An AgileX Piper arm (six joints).
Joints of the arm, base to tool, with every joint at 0 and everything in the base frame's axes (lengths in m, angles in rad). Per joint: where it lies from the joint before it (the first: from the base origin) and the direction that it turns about. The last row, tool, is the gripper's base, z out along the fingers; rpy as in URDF.
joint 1: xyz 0 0 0.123 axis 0 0 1
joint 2: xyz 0 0 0 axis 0 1 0
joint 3: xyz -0.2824 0 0.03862 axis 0 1 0
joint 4: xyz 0.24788 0 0.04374 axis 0.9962 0 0.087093
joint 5: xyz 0 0 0 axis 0 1 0
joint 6: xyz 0.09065 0 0.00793 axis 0.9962 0 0.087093
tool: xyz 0 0 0 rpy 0 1.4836 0
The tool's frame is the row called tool.
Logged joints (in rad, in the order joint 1, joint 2, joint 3, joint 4, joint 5, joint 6), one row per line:
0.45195, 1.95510, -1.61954, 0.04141, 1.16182, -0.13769
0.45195, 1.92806, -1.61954, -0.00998, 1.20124, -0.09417
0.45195, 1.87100, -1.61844, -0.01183, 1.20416, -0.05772
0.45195, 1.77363, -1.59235, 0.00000, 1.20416, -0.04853
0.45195, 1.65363, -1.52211, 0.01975, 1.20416, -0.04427
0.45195, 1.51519, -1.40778, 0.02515, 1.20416, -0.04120
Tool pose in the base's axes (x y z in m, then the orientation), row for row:
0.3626, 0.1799, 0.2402, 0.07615, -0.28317, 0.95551, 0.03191
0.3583, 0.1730, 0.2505, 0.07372, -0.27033, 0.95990, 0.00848
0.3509, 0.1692, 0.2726, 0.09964, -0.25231, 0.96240, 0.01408
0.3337, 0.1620, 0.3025, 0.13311, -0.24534, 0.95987, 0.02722
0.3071, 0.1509, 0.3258, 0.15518, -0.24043, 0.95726, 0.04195
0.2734, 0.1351, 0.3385, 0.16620, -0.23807, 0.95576, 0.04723
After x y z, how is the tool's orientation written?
As a quaternion, w x y z.
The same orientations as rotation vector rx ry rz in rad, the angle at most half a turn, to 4 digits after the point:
-0.8489, 2.8645, 0.0957
-0.8116, 2.8818, 0.0255
-0.7460, 2.8455, 0.0416
-0.7116, 2.7840, 0.0789
-0.6888, 2.7422, 0.1202
-0.6778, 2.7213, 0.1345

